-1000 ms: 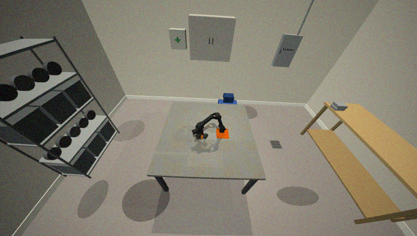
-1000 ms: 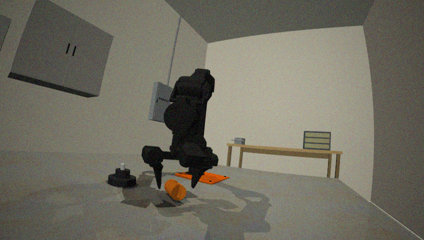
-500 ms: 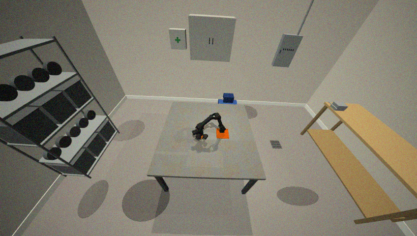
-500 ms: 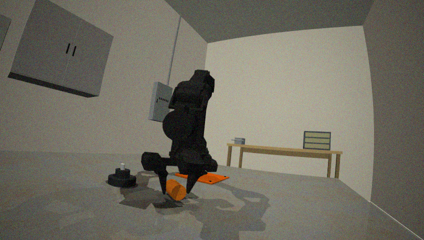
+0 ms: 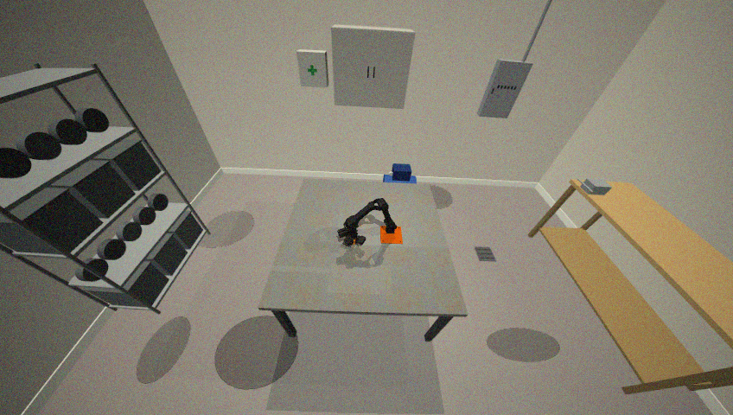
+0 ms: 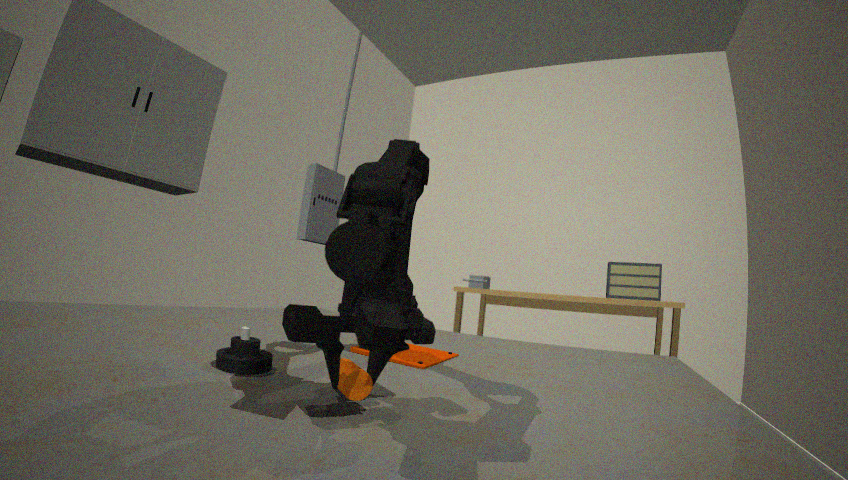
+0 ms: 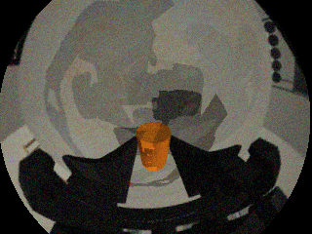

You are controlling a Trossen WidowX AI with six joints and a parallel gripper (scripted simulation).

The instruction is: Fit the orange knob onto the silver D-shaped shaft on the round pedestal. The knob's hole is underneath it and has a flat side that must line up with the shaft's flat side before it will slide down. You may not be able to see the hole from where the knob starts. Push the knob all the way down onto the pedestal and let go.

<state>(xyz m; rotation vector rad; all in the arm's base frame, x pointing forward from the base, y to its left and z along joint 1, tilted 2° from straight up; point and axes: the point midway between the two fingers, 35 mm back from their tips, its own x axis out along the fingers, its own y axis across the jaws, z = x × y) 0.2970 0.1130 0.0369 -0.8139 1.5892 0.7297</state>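
Right now my gripper tip is 180 mm to the left of the round pedestal, 30 mm short of it and 20 mm below it. Also, from my gripper tip: orange knob 10 mm above.
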